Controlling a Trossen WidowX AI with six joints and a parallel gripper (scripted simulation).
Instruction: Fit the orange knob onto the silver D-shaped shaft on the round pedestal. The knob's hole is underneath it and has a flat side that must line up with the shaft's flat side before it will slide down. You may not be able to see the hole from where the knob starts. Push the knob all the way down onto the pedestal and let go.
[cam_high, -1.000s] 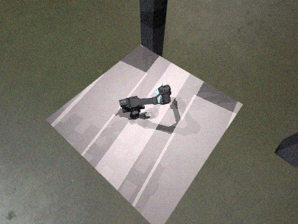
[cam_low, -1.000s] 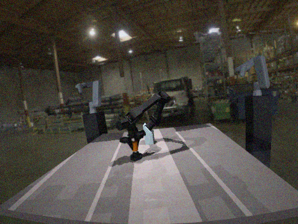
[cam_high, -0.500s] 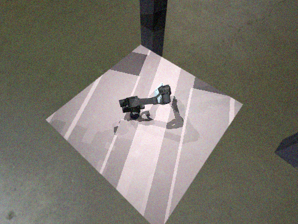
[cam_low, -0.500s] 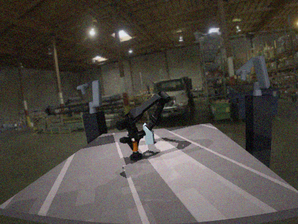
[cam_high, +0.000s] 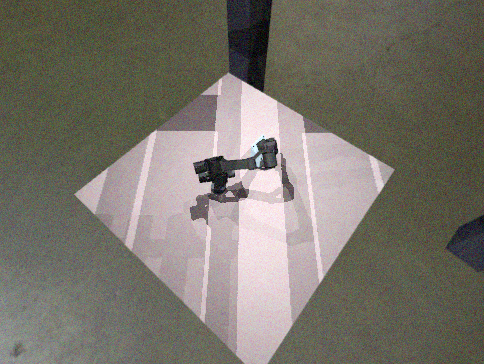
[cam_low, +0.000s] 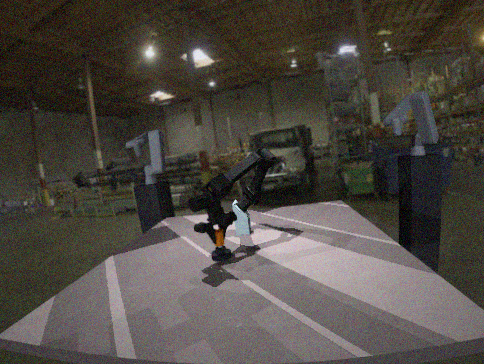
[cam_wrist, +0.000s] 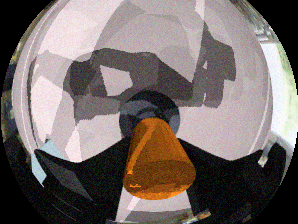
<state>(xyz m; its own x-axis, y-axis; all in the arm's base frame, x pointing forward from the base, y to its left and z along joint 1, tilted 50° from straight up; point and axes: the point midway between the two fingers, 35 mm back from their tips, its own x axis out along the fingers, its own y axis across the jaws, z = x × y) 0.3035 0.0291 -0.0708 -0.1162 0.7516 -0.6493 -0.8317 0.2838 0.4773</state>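
My gripper tip is 40 mm above the dark round pedestal. From my gripper tip the other things lie so: orange knob: 30 mm above.
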